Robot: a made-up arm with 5 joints.
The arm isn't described. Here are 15 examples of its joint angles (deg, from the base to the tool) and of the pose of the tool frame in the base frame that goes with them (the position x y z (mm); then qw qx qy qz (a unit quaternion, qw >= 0)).
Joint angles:
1: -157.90 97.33 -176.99 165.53 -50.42
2: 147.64 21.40 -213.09 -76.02 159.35
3: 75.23 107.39 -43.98 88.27 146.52
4: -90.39 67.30 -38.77 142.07 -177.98
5: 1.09 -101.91 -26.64 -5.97 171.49
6: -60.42 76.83 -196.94 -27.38 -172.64
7: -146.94 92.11 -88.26 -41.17 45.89
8: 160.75 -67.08 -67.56 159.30 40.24
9: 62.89 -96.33 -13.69 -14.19 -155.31
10: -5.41 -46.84 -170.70 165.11 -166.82
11: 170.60 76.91 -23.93 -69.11 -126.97
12: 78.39 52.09 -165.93 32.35 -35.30
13: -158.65 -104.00 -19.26 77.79 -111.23
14: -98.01 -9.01 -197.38 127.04 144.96
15: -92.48 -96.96 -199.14 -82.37 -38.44
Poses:
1: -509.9 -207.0 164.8 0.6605 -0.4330 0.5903 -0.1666
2: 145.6 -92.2 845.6 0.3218 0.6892 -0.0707 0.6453
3: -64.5 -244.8 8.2 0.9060 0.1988 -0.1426 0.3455
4: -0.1 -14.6 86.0 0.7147 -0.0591 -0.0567 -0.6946
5: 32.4 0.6 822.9 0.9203 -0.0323 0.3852 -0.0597
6: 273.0 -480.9 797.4 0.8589 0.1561 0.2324 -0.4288
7: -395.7 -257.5 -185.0 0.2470 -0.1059 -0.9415 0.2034
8: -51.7 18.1 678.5 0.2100 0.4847 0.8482 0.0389
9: 70.0 136.7 739.3 0.6380 -0.1531 0.4421 0.6116
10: -316.4 30.0 815.4 0.4407 0.1449 0.8854 0.0299
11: -109.3 18.1 -75.6 0.0521 0.8468 -0.5131 -0.1303
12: 143.1 696.7 786.2 0.2397 -0.4143 -0.6343 -0.6071
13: -188.5 -73.7 608.8 0.2736 0.8445 -0.3709 -0.2730
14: 16.5 117.6 996.1 0.2543 0.4020 0.6564 -0.5856
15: 19.6 452.5 -6.3 0.1460 0.8793 -0.4484 0.0667
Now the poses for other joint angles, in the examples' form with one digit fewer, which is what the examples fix.
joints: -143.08 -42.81 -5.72 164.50 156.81
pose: -64 -48 312 0.101 -0.459 -0.266 -0.842
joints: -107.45 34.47 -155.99 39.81 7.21
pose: -188 -599 894 0.502 0.408 -0.637 0.419
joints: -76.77 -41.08 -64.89 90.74 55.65
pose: 86 -365 664 0.024 0.400 -0.907 0.130
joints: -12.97 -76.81 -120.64 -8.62 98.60
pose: -579 133 878 0.662 0.127 -0.187 -0.715
